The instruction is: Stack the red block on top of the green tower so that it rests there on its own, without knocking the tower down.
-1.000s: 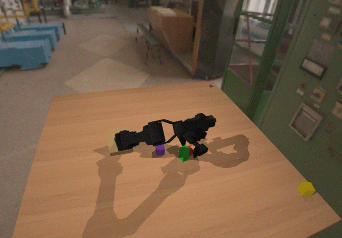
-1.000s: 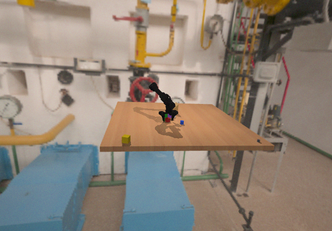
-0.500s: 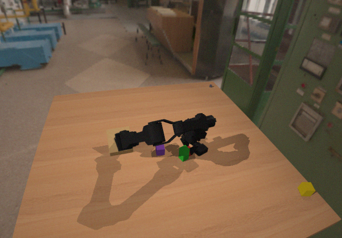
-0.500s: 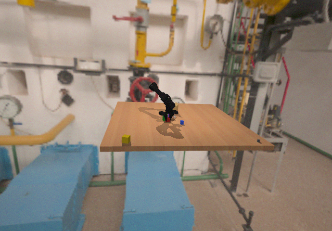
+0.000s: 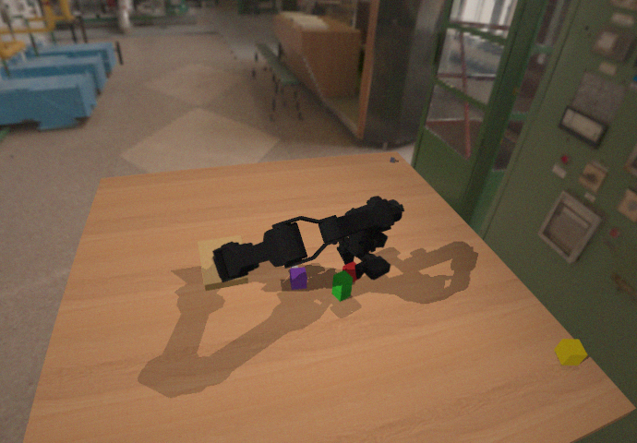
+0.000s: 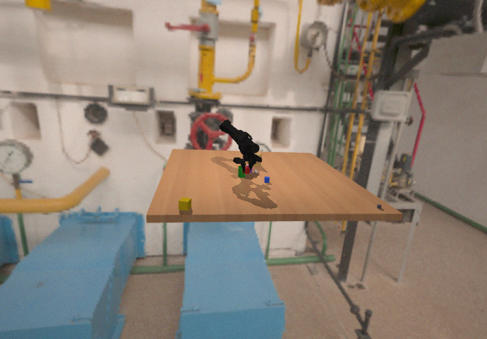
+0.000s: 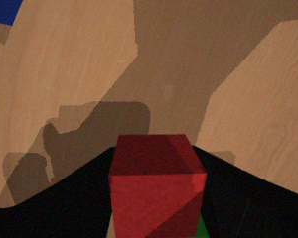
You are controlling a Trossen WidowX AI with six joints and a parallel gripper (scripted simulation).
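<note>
My gripper tip is now 5 cm past the green block, 2 cm to the left of it and 1 cm below it. From my gripper tip the other things lie so: blue block: 12 cm to the left, 7 cm ahead, 3 cm below; red block: 1 cm behind, 1 cm above; purple block: 14 cm behind, 6 cm to the left, 2 cm below.
</note>
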